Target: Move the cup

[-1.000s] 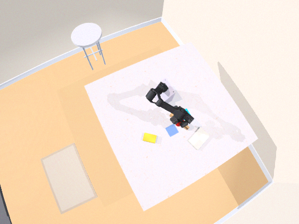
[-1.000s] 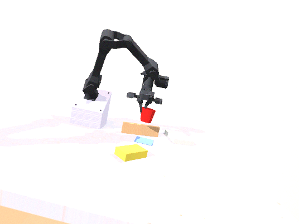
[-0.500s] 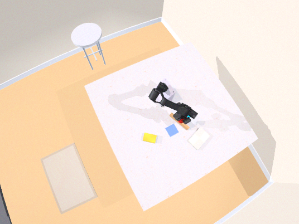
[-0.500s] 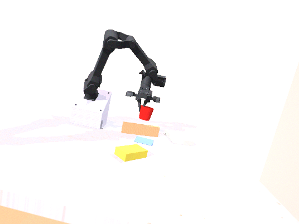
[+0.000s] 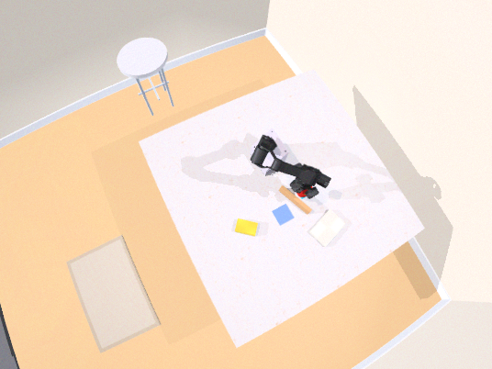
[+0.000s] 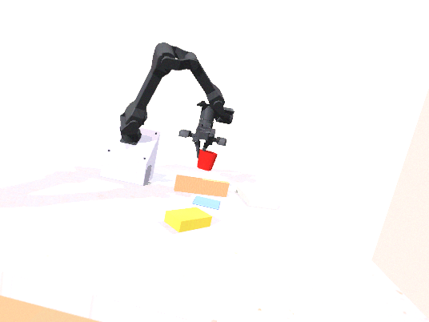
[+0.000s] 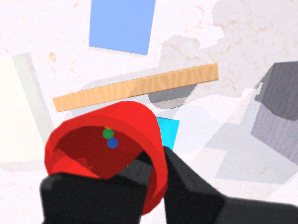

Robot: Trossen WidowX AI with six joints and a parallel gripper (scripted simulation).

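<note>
The cyan pad lies 14 cm below my gripper tip and 6 cm to the left of it. From my gripper tip the other things lie so: light blue pad (14 cm below, 13 cm to the right, 7 cm ahead); then red cup (3 cm ahead); then tan wooden block (11 cm below, 4 cm to the right, 4 cm ahead).
</note>
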